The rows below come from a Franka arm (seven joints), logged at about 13 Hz.
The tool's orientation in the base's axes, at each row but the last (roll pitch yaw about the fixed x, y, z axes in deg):
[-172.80, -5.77, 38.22]
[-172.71, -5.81, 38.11]
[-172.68, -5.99, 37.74]
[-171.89, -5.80, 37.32]
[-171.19, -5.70, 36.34]
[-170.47, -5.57, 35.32]
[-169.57, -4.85, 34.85]
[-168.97, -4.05, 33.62]
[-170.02, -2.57, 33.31]
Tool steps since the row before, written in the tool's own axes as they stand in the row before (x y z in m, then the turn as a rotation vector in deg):
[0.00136, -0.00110, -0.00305, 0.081, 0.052, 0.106]
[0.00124, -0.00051, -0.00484, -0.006, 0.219, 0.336]
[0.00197, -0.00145, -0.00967, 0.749, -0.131, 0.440]
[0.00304, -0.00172, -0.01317, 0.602, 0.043, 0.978]
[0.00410, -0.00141, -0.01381, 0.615, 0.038, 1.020]
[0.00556, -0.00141, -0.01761, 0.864, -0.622, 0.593]
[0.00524, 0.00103, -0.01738, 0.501, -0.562, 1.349]
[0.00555, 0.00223, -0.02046, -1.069, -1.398, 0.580]
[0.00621, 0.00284, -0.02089, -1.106, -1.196, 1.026]
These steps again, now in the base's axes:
[0.00037, 0.00120, 0.00328, 0.096, 0.027, -0.103]
[0.00065, 0.00037, 0.00497, 0.132, -0.119, -0.360]
[0.00062, 0.00074, 0.00993, 0.510, 0.630, -0.339]
[0.00143, 0.00090, 0.01352, 0.497, 0.499, -0.908]
[0.00260, 0.00102, 0.01420, 0.504, 0.518, -0.948]
[0.00400, 0.00097, 0.01806, 0.328, 1.105, -0.396]
[0.00549, -0.00125, 0.01729, 0.039, 0.998, -1.178]
[0.00683, -0.00279, 0.02000, -1.691, 0.656, -0.377]
[0.00796, -0.00245, 0.02034, -1.638, 0.546, -0.852]

